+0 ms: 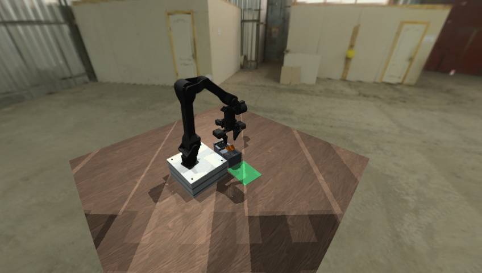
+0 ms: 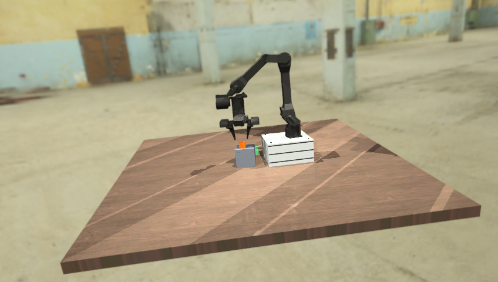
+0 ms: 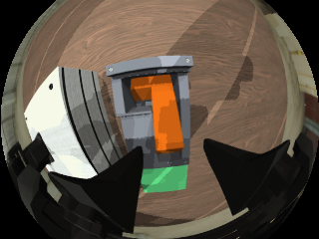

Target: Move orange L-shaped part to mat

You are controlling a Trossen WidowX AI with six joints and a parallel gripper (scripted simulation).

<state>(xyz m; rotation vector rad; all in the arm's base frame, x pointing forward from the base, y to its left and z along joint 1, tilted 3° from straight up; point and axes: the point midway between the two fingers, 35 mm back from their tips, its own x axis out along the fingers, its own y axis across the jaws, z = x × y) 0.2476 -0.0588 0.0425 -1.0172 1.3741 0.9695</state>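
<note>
My gripper tip is now 1 cm past the orange L-shaped part, 4 cm to the right of it and 7 cm above it. Round my gripper tip: green mat (6 cm behind, 14 cm to the right, 13 cm below).
</note>
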